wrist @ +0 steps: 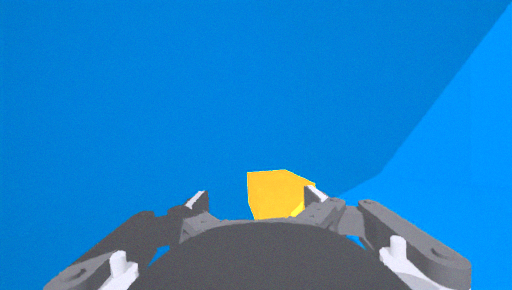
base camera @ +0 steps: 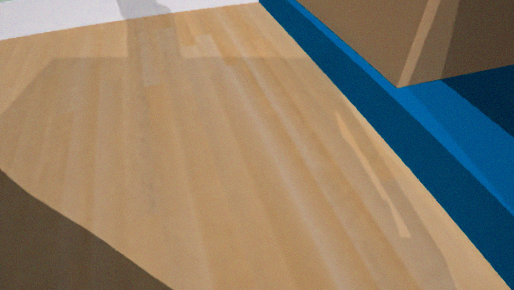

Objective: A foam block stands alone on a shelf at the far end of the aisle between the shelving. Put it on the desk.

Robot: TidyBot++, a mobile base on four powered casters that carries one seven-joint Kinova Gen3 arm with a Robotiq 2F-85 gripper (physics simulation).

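Observation:
A yellow-orange foam block shows low in the middle of the wrist view, against a blue shelf surface. My gripper is open, with its fingertips wide apart. The block shows between the fingertips, nearer the right one, which covers part of its right edge. The block's lower part is hidden behind the gripper's dark body. I cannot tell how far beyond the fingertips the block is. The gripper and the block do not show in the base camera view. The desk does not show in either view.
In the base camera view, a blue shelf edge runs along the right side of the wooden floor. A brown box stands on the blue shelf. A white strip borders the floor at the top left. Shadows lie across the floor.

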